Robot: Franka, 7 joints.
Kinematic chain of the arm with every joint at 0, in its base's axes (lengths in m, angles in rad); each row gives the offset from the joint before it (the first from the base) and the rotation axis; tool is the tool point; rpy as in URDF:
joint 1: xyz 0 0 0.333 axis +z
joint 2: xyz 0 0 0 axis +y
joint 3: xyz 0 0 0.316 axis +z
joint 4: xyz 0.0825 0 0 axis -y
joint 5: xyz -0.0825 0 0.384 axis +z
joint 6: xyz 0 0 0 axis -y
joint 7: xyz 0.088 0 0 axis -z
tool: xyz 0 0 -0.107 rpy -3.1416 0 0
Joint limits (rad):
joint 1: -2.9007..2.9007
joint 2: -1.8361..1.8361
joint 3: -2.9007..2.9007
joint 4: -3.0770..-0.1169
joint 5: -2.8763..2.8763
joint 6: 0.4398..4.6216
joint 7: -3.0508..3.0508
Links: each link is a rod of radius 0.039 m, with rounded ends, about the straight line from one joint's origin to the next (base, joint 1, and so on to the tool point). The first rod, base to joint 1, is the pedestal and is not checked.
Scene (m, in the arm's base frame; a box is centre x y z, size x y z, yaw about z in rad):
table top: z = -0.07
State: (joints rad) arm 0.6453 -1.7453 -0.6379 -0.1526 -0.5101 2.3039 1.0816
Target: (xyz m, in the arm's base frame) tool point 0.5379 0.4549 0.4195
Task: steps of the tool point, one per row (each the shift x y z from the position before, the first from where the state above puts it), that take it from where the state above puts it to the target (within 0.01 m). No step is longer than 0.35 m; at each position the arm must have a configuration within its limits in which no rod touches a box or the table.
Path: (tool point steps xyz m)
1: 0.0725 -0.0378 0.3093
2: 0.1578 0.0516 0.2770
3: 0.2170 0.1349 0.1978
4: 0.2393 0.1960 0.0858
5: 0.2210 0.2227 -0.0393
6: 0.1674 0.2091 -0.1542
7: 0.0899 0.1579 -0.2384
8: 0.0046 0.0791 -0.2771

